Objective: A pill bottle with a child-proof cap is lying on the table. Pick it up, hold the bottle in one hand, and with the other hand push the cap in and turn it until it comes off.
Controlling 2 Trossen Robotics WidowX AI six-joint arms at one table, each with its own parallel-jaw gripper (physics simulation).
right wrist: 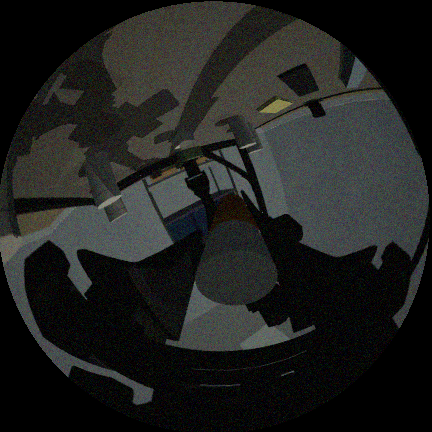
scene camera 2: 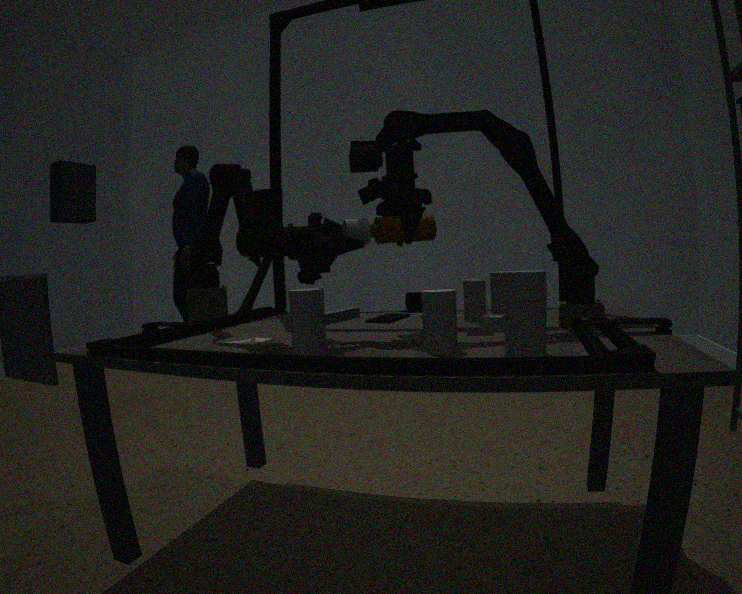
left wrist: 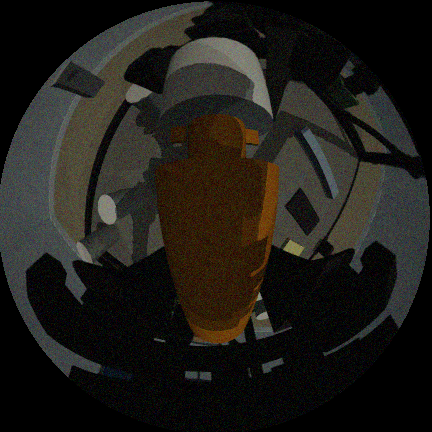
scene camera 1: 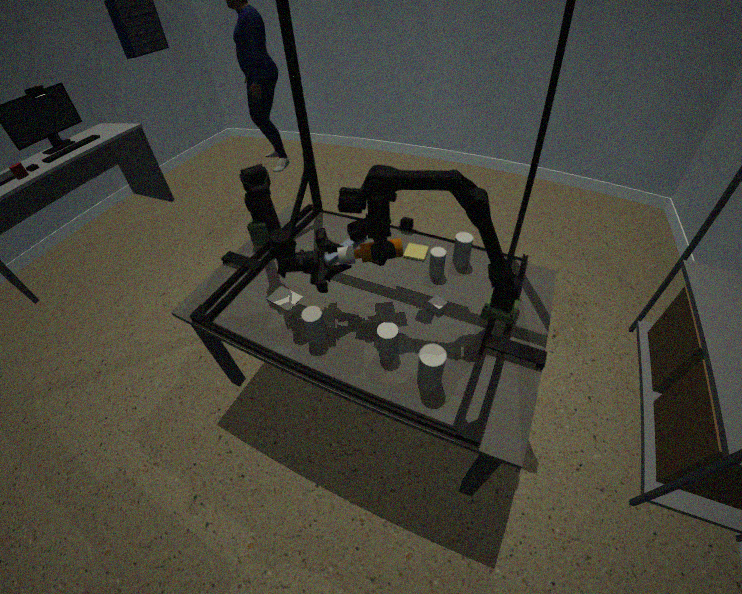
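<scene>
The orange pill bottle (scene camera 1: 365, 251) (scene camera 2: 427, 227) (left wrist: 215, 210) (right wrist: 233, 212) lies level in the air above the table. My left gripper (scene camera 1: 378, 250) (scene camera 2: 406, 232) (left wrist: 214, 240) is shut on its body from above. The white cap (scene camera 1: 345, 253) (scene camera 2: 357, 229) (left wrist: 215, 65) (right wrist: 236, 275) is at the bottle's neck end, and my right gripper (scene camera 1: 340, 255) (scene camera 2: 352, 235) (right wrist: 234, 235) is shut on it from the side. In the left wrist view the orange neck and two side lugs show below the cap's dark rim. I cannot tell whether the neck's end is inside the cap.
Several pale upright cylinders (scene camera 1: 436, 266) (scene camera 1: 462, 250) (scene camera 1: 311, 328) (scene camera 1: 431, 374) stand around the arms on the table. A yellow pad (scene camera 1: 415, 251) (left wrist: 293, 248) (right wrist: 276, 105) lies behind the bottle. A pale folded piece (scene camera 1: 284, 297) lies at the table's left. Dark frame posts rise at the back.
</scene>
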